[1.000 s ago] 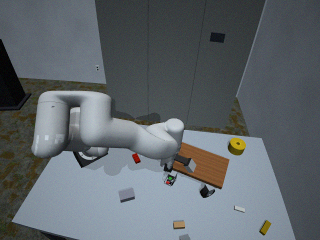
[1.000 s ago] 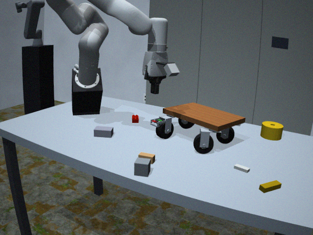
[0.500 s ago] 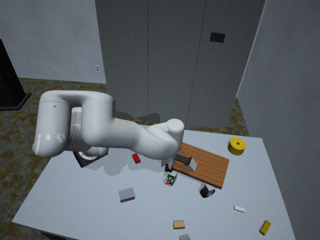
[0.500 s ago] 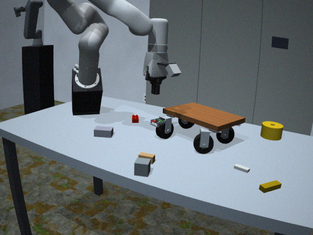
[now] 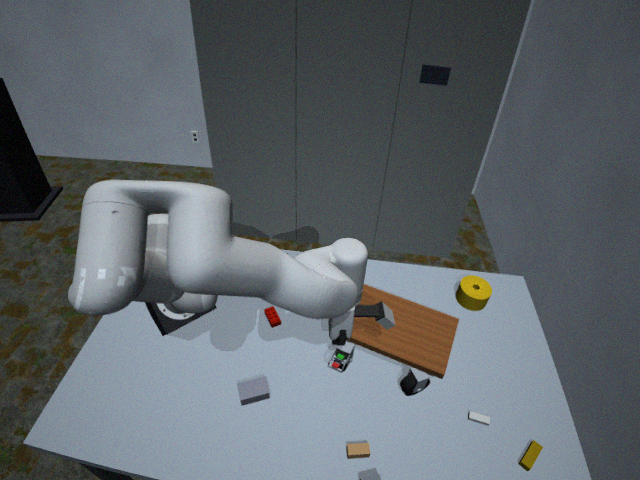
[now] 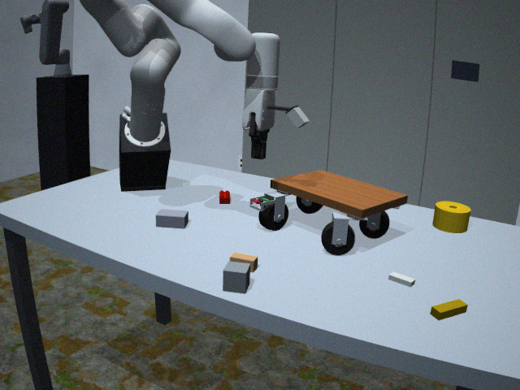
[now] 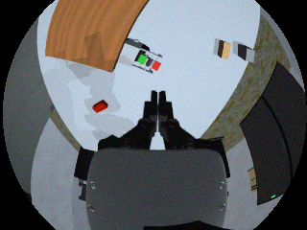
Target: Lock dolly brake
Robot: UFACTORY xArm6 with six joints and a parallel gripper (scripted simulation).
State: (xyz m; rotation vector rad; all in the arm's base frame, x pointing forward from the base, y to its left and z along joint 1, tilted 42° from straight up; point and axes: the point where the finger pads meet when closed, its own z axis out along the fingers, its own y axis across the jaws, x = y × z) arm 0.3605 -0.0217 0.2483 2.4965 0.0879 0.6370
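Now: the brake pedal 14 cm below my hand, 1 cm to the left of it and 1 cm ahead of it. The rest, counted from my hand: grey block 22 cm behind, 20 cm below, 3 cm to the right; tan block 20 cm to the right, 20 cm below, 4 cm ahead; red brick 23 cm to the left, 20 cm below, 17 cm behind.
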